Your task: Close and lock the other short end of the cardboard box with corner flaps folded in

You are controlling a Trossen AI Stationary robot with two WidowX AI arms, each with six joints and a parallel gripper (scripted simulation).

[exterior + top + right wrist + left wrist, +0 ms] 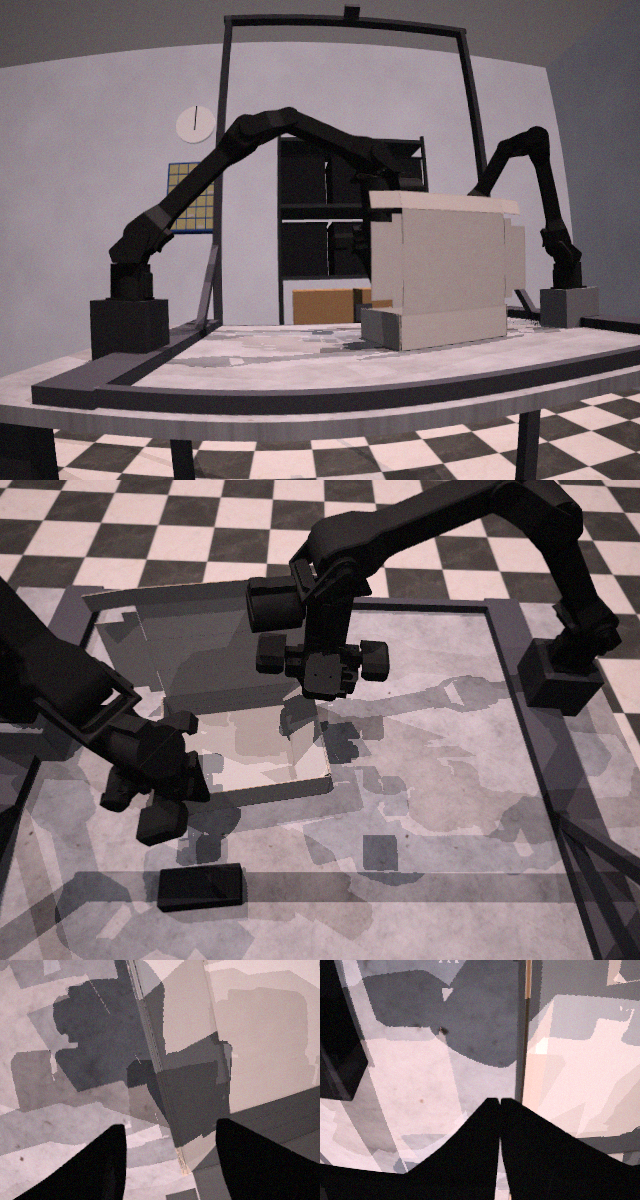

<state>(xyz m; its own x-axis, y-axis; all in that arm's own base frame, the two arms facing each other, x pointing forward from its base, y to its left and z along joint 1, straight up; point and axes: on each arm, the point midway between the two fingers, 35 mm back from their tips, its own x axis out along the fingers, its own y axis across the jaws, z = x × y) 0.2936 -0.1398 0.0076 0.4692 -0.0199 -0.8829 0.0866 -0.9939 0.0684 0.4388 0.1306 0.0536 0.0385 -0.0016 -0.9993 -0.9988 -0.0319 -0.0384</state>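
Right now the black block is 12 cm behind my left hand and 7 cm below it.
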